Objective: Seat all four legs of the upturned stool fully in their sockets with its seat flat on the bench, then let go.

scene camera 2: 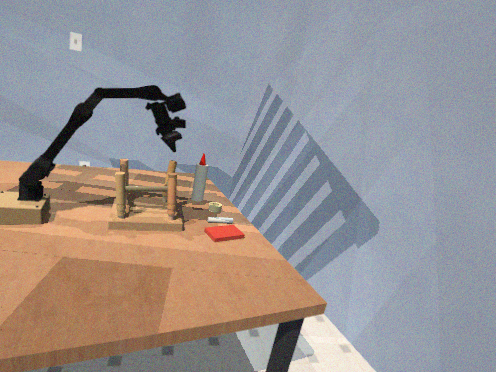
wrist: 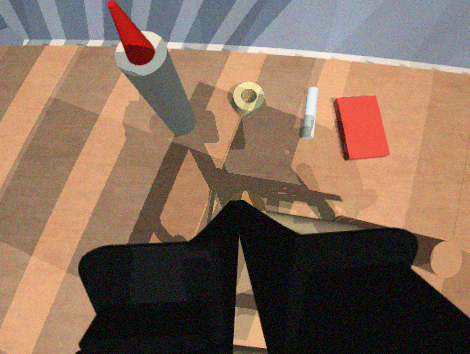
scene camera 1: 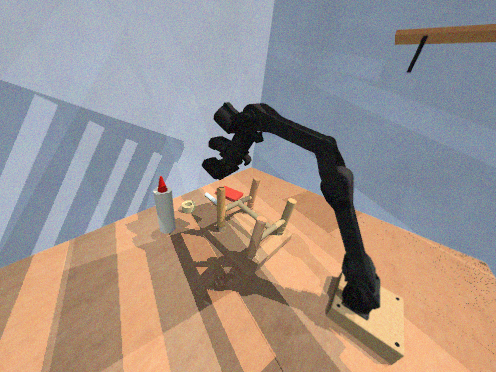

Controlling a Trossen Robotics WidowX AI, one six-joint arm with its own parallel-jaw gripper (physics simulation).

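Where they show: gripper, fingertip midpoint: [scene camera 2: 174,151] [wrist: 236,207] [scene camera 1: 219,179]; arm's base, origin of the base link: [scene camera 2: 30,197] [scene camera 1: 356,302].
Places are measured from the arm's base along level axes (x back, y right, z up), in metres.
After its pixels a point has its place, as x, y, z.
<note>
The upturned stool stands on the bench [scene camera 1: 150,320] @[-0.415, -0.364, -0.055] [scene camera 2: 225,280] @[-0.567, 0.509, -0.055], its wooden seat [scene camera 2: 145,225] @[-0.379, 0.170, -0.034] looking flat in scene view 2. Four legs point up: one [scene camera 1: 221,209] @[-0.483, -0.045, 0.089], one [scene camera 1: 254,192] @[-0.457, 0.132, 0.100], one [scene camera 1: 257,237] @[-0.305, -0.072, 0.091] and one [scene camera 1: 288,216] @[-0.279, 0.109, 0.083]. A crossbar [scene camera 2: 147,188] @[-0.393, 0.052, 0.069] joins them. A leg tip [wrist: 446,259] @[-0.463, 0.144, 0.161] shows at the right of the wrist view. The far right leg [scene camera 2: 171,174] @[-0.457, 0.150, 0.161] in scene view 2 leans slightly. Socket depth is too small to tell. My gripper [scene camera 1: 218,177] @[-0.506, -0.041, 0.205] [scene camera 2: 174,150] @[-0.506, -0.041, 0.205] [wrist: 236,207] @[-0.506, -0.041, 0.205] is shut and empty, above the stool's legs; its fingers hide much of the stool in the wrist view.
A grey glue bottle [scene camera 1: 165,212] @[-0.650, -0.168, 0.051] [scene camera 2: 199,183] @[-0.666, -0.125, 0.041] [wrist: 167,100] @[-0.650, -0.139, 0.073] with a red tip stands near the bench's far edge. Beside it are a pale ring [scene camera 2: 215,209] @[-0.713, 0.015, -0.038] [wrist: 248,107] @[-0.697, -0.015, -0.024], a white stick [scene camera 2: 220,220] @[-0.695, 0.128, -0.040] [wrist: 311,106] @[-0.709, 0.116, -0.032] and a red block [scene camera 1: 233,193] @[-0.651, 0.236, -0.038] [scene camera 2: 224,233] @[-0.665, 0.249, -0.038] [wrist: 361,127] @[-0.671, 0.224, -0.038].
</note>
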